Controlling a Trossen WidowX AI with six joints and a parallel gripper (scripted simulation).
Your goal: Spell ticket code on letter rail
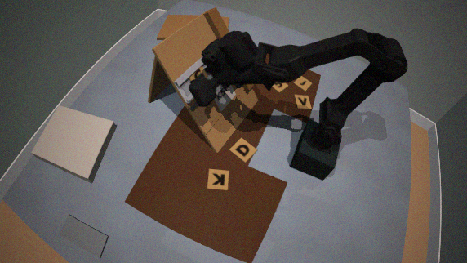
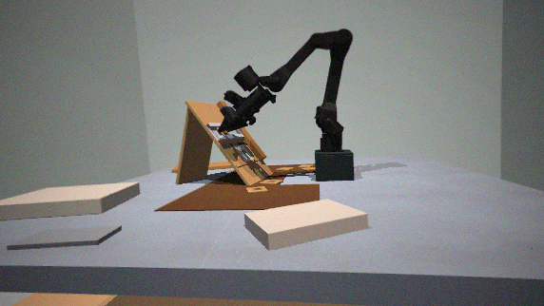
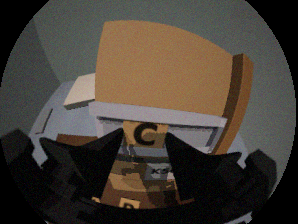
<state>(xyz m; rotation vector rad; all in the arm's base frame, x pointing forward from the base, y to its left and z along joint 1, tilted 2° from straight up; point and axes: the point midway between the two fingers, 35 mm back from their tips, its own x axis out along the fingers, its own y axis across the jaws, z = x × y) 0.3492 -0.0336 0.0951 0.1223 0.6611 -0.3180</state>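
Now: the white ticket 6 cm behind my gripper tip, 3 cm to the right of it and 8 cm below it. From my gripper tip the other things lie so: thin grey plate: 21 cm ahead, 49 cm to the left, 18 cm below; brown mat: 17 cm behind, 18 cm below; beige block: 39 cm ahead, 22 cm to the left, 16 cm below.
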